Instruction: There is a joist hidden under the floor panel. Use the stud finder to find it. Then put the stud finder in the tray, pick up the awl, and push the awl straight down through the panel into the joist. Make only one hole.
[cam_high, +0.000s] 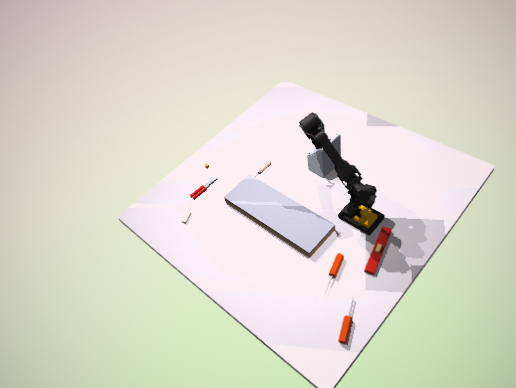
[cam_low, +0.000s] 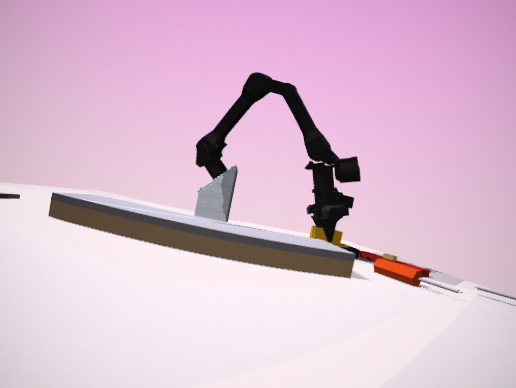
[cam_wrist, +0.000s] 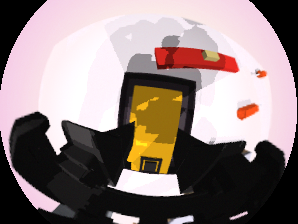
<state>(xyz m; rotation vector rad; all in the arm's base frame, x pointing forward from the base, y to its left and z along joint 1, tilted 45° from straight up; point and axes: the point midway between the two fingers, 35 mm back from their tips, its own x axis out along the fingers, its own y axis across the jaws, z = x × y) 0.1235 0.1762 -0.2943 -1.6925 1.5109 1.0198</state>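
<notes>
Right now the dark tray is 10 mm to the right of my gripper tip and 20 mm below it. Also, from my gripper tip: red level 80 mm ahead, 160 mm to the left, 20 mm below; then stud finder 20 mm to the right, 20 mm above; then awl 120 mm ahead, 560 mm to the right, 20 mm below.
</notes>
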